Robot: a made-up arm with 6 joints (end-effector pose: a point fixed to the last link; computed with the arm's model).
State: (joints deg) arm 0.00 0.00 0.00 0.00 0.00 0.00
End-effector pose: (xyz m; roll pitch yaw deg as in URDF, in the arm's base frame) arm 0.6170 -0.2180 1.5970 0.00 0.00 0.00
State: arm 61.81 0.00 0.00 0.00 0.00 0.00
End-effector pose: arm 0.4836 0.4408 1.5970 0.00 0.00 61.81
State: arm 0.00 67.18 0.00 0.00 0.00 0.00
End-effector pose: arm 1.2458 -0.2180 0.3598 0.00 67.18 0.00
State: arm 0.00 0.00 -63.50 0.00 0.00 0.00
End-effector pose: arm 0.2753 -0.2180 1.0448 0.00 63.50 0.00
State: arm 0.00 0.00 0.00 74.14 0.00 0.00
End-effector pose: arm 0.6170 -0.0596 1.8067 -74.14 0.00 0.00
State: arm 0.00 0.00 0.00 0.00 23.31 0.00
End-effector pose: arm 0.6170 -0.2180 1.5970 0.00 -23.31 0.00
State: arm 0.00 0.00 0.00 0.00 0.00 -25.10
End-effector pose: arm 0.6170 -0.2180 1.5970 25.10 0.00 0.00
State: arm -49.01 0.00 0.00 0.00 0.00 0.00
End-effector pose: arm 0.2402 -0.6087 1.5970 0.00 0.00 -49.01
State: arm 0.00 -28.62 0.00 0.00 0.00 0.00
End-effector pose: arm 0.0185 -0.2180 1.7591 0.00 -28.62 0.00
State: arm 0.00 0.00 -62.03 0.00 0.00 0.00
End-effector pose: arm 0.2894 -0.2180 1.0521 0.00 62.03 0.00
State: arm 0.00 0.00 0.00 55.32 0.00 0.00
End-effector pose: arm 0.6170 -0.1240 1.7763 -55.32 0.00 0.00
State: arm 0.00 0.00 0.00 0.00 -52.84 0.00
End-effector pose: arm 0.6170 -0.2180 1.5970 0.00 52.84 0.00
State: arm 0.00 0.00 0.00 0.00 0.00 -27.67
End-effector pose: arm 0.6170 -0.2180 1.5970 27.67 0.00 0.00
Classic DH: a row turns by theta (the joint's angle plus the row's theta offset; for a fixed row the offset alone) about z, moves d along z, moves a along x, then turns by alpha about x. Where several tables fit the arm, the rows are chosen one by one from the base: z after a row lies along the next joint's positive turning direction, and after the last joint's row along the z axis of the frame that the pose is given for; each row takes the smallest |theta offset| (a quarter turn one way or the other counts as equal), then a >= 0, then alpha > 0; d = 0 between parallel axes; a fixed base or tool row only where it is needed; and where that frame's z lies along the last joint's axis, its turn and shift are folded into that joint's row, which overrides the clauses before.
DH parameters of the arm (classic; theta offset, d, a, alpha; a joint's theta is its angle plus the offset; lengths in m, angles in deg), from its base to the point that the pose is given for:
joint 1: 0 0.505 0 -90
joint 2: -90 0 1.092 180
joint 3: 0 0 0 -90
joint 4: 0 -0.617 0 90
joint 5: 0 0.218 0 -90
joint 6: 90 0 0 90
tool (fixed): -90 0 0 0

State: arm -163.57 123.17 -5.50 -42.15 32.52 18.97
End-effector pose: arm -0.4431 0.0378 -0.4828 -105.00 65.15 75.56
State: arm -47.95 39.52 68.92 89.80 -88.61 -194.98
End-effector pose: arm 0.7532 -0.8362 1.8402 134.38 -0.51 -136.64
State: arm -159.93 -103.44 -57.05 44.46 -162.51 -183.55
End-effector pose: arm 0.6483 0.4025 0.8032 66.01 56.99 42.80
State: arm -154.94 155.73 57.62 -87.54 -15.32 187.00
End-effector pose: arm -0.1364 -0.0534 -1.0706 20.79 72.41 -35.78
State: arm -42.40 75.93 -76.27 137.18 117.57 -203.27
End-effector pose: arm 0.5380 -0.2747 0.3516 -77.39 -52.28 37.61
